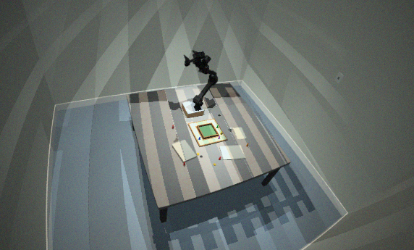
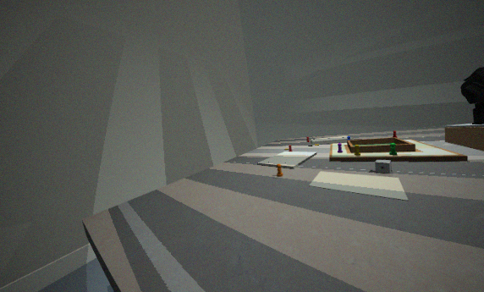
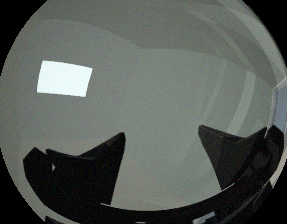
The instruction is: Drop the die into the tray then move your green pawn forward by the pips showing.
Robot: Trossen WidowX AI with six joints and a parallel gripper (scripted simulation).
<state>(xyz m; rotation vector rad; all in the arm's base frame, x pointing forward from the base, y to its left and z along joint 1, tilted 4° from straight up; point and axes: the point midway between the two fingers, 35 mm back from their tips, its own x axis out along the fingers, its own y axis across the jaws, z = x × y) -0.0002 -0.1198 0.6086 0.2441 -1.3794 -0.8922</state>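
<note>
The grey die lies 29 cm ahead of my gripper tip, 43 cm to the left of it and 68 cm below it. Round my gripper tip: yellow pawn: 33 cm ahead, 31 cm to the left, 66 cm below; then blue pawn: 34 cm ahead, 8 cm to the left, 66 cm below; then green pawn: 24 cm ahead, 31 cm to the left, 66 cm below.
</note>
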